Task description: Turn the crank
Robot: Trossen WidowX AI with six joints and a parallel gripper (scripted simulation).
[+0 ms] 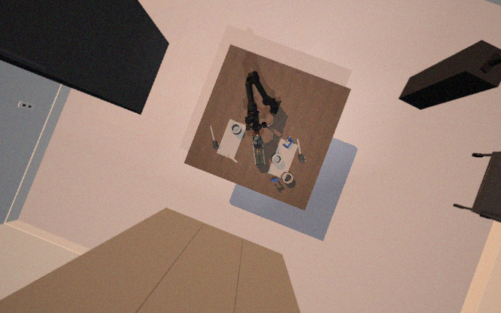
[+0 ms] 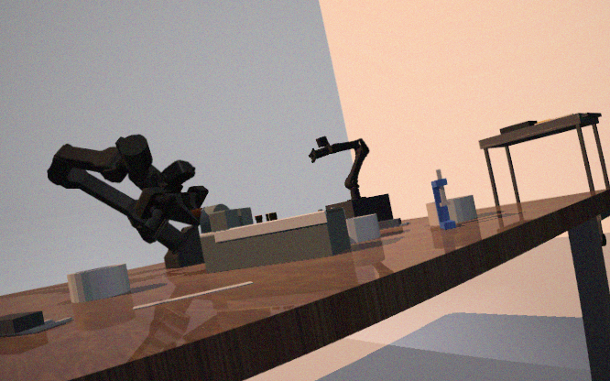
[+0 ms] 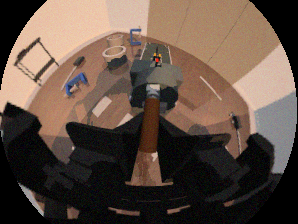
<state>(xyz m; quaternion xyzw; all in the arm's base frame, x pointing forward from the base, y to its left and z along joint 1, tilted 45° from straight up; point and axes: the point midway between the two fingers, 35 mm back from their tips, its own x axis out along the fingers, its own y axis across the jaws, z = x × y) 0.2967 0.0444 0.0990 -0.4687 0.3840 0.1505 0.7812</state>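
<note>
The red pointer is 120 mm ahead of my gripper tip, 80 mm to the left of it and 10 mm below it. Round my gripper tip: crank handle (10 mm behind, 10 mm to the right, 20 mm above); then thin white rod (320 mm ahead, 120 mm to the right, 90 mm below).
</note>
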